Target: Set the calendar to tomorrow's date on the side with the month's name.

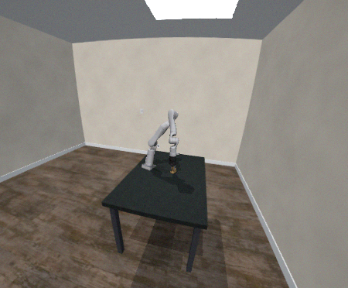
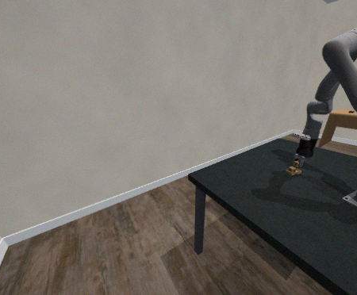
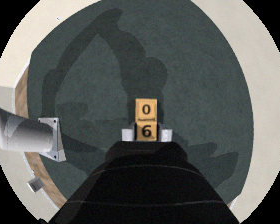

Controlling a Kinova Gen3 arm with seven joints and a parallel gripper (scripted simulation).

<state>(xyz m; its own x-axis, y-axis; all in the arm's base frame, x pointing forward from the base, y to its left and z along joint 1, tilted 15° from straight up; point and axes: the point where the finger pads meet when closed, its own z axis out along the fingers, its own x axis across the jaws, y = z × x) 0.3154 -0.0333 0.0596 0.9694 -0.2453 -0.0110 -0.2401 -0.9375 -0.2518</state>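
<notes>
Now: hand 10 mm above the wooden date cube.
</notes>
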